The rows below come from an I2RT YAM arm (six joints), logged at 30 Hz.
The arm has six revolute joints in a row. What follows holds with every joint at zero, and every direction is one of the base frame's. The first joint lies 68 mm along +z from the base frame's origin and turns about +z. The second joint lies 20 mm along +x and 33.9 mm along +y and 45.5 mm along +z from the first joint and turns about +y. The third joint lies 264 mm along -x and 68.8 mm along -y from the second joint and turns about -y. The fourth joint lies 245 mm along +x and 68.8 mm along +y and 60 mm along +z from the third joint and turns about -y. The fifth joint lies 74 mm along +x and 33.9 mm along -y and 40.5 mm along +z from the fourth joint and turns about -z. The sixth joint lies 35.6 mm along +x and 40.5 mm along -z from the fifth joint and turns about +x. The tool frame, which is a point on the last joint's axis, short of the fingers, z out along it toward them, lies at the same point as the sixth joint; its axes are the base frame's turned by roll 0, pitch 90 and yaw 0 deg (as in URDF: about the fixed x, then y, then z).
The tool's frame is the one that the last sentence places.
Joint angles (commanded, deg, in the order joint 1, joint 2, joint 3, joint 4, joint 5, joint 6), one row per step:
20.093 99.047 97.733 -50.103 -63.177 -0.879
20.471 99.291 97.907 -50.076 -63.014 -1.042
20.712 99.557 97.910 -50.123 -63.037 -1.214
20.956 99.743 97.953 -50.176 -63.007 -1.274
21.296 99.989 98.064 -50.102 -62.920 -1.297
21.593 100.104 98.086 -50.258 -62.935 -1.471
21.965 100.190 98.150 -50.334 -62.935 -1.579
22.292 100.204 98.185 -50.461 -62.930 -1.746
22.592 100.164 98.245 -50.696 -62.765 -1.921
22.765 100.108 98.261 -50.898 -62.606 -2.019
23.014 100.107 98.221 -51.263 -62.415 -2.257
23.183 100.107 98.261 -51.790 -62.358 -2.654
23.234 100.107 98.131 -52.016 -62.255 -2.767
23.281 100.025 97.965 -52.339 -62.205 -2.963
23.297 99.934 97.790 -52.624 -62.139 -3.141
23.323 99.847 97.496 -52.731 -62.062 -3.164
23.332 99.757 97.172 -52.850 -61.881 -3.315
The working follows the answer.
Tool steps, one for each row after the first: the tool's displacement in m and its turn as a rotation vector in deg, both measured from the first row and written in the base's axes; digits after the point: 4 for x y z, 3 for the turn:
0.0001 0.0025 -0.0006 -0.127 -0.156 0.334
0.0004 0.0043 -0.0022 -0.210 -0.020 0.651
0.0004 0.0060 -0.0032 -0.298 0.099 0.898
0.0006 0.0084 -0.0041 -0.382 0.109 1.193
0.0000 0.0102 -0.0048 -0.451 0.183 1.561
-0.0008 0.0124 -0.0050 -0.480 0.172 1.972
-0.0018 0.0143 -0.0051 -0.512 0.113 2.356
-0.0031 0.0158 -0.0048 -0.672 0.027 2.619
-0.0040 0.0166 -0.0046 -0.831 0.010 2.731
-0.0051 0.0178 -0.0053 -1.105 0.108 2.953
-0.0062 0.0185 -0.0056 -1.300 0.174 3.236
-0.0066 0.0186 -0.0065 -1.500 0.369 3.271
-0.0075 0.0186 -0.0072 -1.674 0.551 3.364
-0.0082 0.0183 -0.0079 -1.847 0.709 3.411
-0.0088 0.0182 -0.0090 -2.019 0.957 3.405
-0.0094 0.0180 -0.0104 -2.276 1.092 3.369

Tool pose at each row, in the base's axes (x y z in m, rotation vector in deg; rounded; the steps above come from the unrounded poses):
0.3309 0.1549 0.3582 -50.827 121.905 85.828
0.3310 0.1574 0.3576 -51.358 121.867 85.755
0.3313 0.1592 0.3560 -51.688 121.995 85.934
0.3314 0.1609 0.3550 -51.947 122.126 86.061
0.3315 0.1632 0.3541 -52.323 122.170 86.132
0.3309 0.1651 0.3534 -52.747 122.232 86.303
0.3301 0.1673 0.3531 -53.255 122.189 86.465
0.3291 0.1692 0.3531 -53.761 122.117 86.575
0.3279 0.1707 0.3534 -54.180 122.164 86.485
0.3270 0.1715 0.3535 -54.381 122.283 86.376
0.3259 0.1727 0.3529 -54.690 122.573 86.296
0.3248 0.1734 0.3526 -55.064 122.756 86.296
0.3243 0.1735 0.3517 -55.067 123.078 86.270
0.3235 0.1735 0.3510 -55.140 123.355 86.287
0.3227 0.1732 0.3503 -55.169 123.623 86.264
0.3221 0.1731 0.3492 -55.083 123.964 86.283
0.3215 0.1729 0.3478 -55.054 124.306 86.122

